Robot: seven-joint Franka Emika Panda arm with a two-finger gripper.
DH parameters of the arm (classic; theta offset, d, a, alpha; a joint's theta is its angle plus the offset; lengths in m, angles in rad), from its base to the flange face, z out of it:
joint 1: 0 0.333 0 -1.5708
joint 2: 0 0 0 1.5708
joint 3: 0 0.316 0.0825 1.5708
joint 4: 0 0 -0.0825 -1.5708
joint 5: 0 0.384 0 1.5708
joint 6: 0 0 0.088 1.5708
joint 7: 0 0.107 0 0
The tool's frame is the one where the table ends.
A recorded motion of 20 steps. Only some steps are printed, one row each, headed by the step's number.
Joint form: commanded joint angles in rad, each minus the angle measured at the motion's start. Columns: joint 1, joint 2, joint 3, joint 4, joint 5, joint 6, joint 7.
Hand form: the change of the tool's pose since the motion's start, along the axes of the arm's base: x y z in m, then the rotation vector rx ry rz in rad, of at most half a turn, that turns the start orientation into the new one. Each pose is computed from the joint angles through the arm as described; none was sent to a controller.
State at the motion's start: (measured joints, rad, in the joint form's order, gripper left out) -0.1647 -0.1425 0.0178 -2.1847 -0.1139 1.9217 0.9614
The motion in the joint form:
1: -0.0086 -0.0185 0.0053 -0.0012 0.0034 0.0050 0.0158
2: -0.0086 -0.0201 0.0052 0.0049 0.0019 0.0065 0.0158
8: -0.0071 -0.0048 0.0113 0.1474 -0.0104 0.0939 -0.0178
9: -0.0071 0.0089 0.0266 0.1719 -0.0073 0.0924 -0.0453
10: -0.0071 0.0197 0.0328 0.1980 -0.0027 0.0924 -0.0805
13: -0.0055 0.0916 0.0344 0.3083 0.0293 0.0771 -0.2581
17: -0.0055 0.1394 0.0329 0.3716 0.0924 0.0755 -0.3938
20: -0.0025 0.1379 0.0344 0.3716 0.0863 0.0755 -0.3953
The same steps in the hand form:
1: -0.0019 -0.0009 0.0089 -0.0031 -0.0238 -0.0200
2: -0.0007 -0.0012 0.0126 -0.0057 -0.0327 -0.0192
8: 0.0356 -0.0019 0.0806 -0.0422 -0.2397 0.0369
9: 0.0426 0.0058 0.0852 -0.0406 -0.2462 0.0782
10: 0.0485 0.0088 0.0922 -0.0385 -0.2581 0.1176
13: 0.0748 0.0086 0.1056 -0.0129 -0.2683 0.2839
17: 0.0916 0.0091 0.1094 0.0387 -0.2866 0.3945
20: 0.0915 0.0114 0.1103 0.0334 -0.2860 0.4028

